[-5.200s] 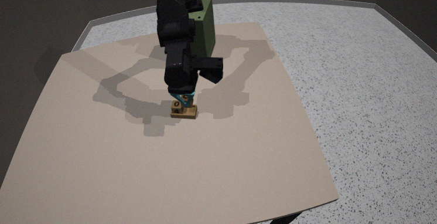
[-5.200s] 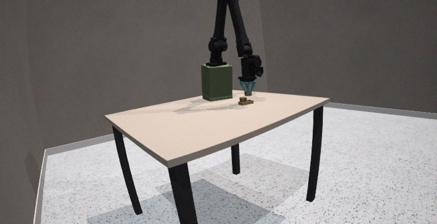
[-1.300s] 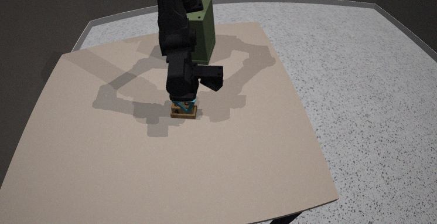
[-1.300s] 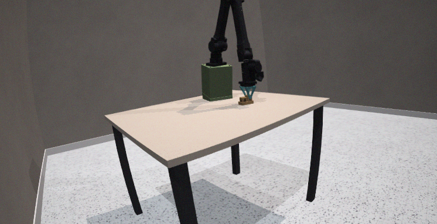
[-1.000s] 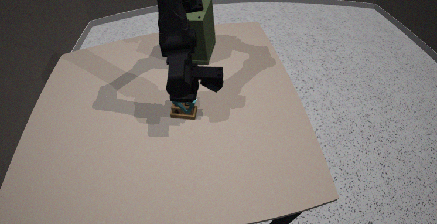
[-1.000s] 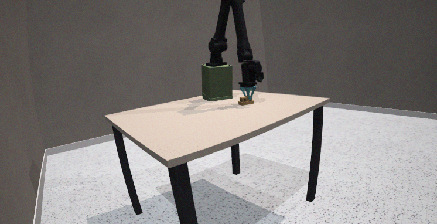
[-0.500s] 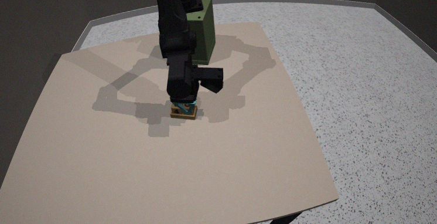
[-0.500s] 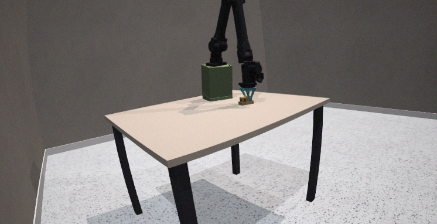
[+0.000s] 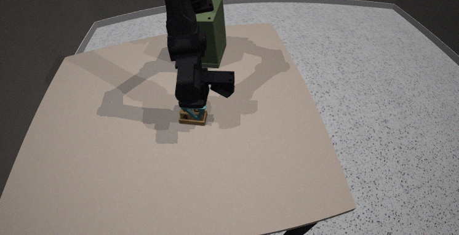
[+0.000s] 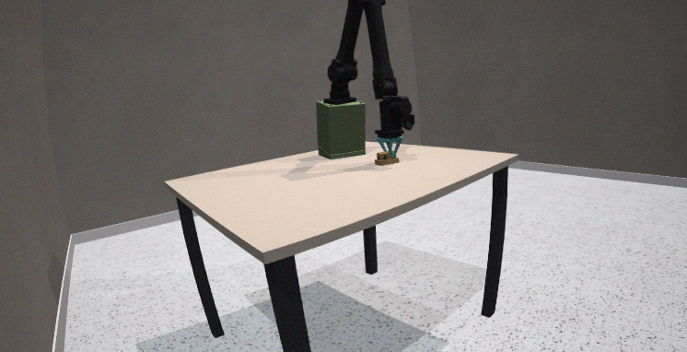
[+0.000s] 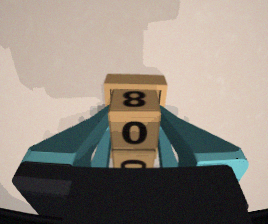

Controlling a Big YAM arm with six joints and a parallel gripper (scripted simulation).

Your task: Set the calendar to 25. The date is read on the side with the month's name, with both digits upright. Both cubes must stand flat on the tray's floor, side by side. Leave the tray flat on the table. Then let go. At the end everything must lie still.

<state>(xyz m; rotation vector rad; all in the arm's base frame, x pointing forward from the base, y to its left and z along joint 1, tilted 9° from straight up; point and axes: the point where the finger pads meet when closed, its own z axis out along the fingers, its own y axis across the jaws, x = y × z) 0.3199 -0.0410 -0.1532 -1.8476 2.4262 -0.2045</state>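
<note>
My gripper is now 10 mm past the wooden tray, 20 mm to the left of it and 20 mm above it.
</note>
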